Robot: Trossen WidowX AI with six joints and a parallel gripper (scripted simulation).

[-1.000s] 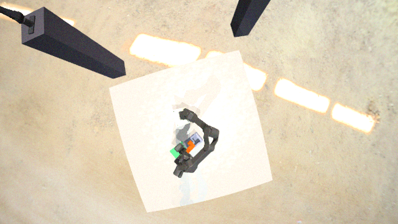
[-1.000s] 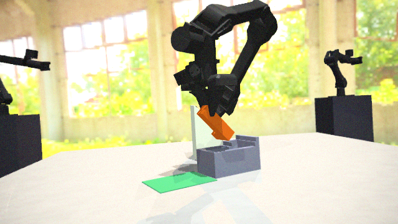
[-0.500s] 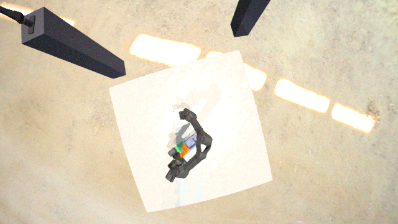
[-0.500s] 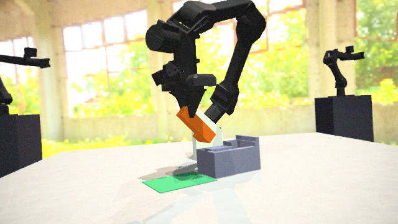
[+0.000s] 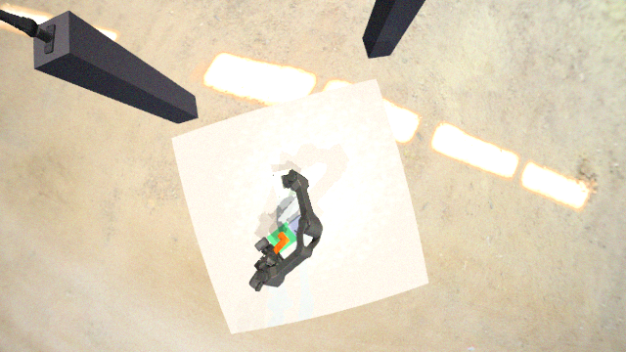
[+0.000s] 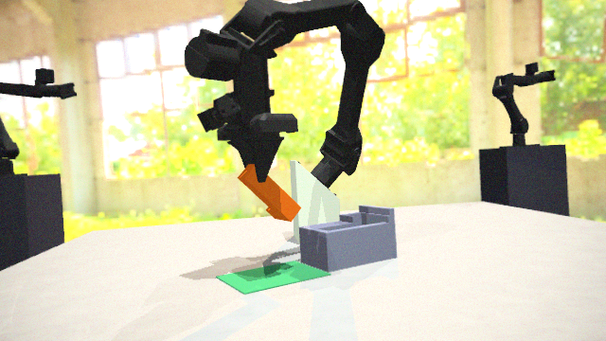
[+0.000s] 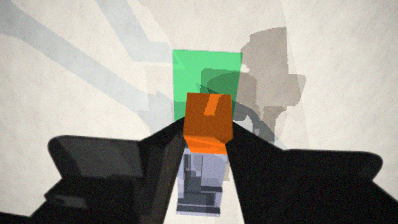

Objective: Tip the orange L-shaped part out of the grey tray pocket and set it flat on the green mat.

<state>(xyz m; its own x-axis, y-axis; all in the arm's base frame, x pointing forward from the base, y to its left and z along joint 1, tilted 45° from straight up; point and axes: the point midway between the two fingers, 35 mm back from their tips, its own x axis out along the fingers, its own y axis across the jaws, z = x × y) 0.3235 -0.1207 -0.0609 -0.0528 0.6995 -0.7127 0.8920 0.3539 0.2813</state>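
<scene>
Now: gripper tip 17 cm above the green mat, 2 cm to the right of it and 1 cm past it. Also, from my gripper tip: orange part 3 cm below, 3 cm behind, 2 cm to the left.
</scene>
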